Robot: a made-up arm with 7 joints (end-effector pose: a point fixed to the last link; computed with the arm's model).
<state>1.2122 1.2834 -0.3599 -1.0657 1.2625 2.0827 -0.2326</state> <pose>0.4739 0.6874 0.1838 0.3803 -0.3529 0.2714 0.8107</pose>
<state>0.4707 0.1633 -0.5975 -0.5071 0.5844 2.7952 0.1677</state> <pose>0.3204 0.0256 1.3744 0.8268 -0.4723 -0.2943 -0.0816</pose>
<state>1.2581 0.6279 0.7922 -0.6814 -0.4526 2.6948 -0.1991</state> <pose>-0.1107 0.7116 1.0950 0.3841 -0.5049 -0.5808 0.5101</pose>
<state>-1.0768 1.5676 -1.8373 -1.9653 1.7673 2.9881 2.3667</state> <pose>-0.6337 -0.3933 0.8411 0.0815 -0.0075 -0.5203 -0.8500</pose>
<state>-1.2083 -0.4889 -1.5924 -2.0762 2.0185 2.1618 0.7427</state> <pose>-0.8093 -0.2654 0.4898 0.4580 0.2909 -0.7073 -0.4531</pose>
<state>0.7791 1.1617 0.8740 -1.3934 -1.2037 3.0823 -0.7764</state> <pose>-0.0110 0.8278 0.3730 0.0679 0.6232 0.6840 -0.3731</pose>
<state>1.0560 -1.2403 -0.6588 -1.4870 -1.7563 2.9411 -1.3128</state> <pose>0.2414 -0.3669 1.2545 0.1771 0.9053 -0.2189 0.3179</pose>
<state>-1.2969 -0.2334 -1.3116 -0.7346 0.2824 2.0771 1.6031</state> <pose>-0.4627 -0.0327 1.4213 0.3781 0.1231 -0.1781 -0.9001</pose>
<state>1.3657 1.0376 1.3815 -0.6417 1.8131 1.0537 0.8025</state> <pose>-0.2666 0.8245 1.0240 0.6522 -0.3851 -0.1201 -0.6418</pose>
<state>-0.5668 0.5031 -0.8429 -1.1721 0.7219 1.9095 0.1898</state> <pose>0.3135 -0.8227 0.8786 0.8322 -0.1034 0.5350 -0.1026</pose>
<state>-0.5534 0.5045 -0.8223 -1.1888 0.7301 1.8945 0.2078</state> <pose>0.3354 -0.8202 0.8605 0.8376 -0.0873 0.5327 -0.0840</pose>
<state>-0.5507 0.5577 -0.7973 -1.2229 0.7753 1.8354 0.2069</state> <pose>0.3606 -0.8320 0.7876 0.8378 -0.0407 0.5434 -0.0333</pose>
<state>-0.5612 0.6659 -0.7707 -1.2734 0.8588 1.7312 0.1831</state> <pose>0.3744 -0.8499 0.6552 0.8268 0.0398 0.5592 0.0452</pose>
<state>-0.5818 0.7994 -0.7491 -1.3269 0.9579 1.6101 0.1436</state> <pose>0.3590 -0.8575 0.4998 0.8054 0.1350 0.5635 0.1244</pose>
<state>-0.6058 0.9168 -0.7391 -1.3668 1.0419 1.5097 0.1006</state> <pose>0.3203 -0.8528 0.3747 0.7847 0.2135 0.5539 0.1786</pose>
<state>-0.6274 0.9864 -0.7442 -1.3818 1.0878 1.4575 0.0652</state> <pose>0.2819 -0.8502 0.3135 0.7750 0.2512 0.5446 0.1992</pose>
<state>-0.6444 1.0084 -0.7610 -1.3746 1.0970 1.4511 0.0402</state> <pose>0.2569 -0.8576 0.3088 0.7762 0.2508 0.5444 0.1955</pose>
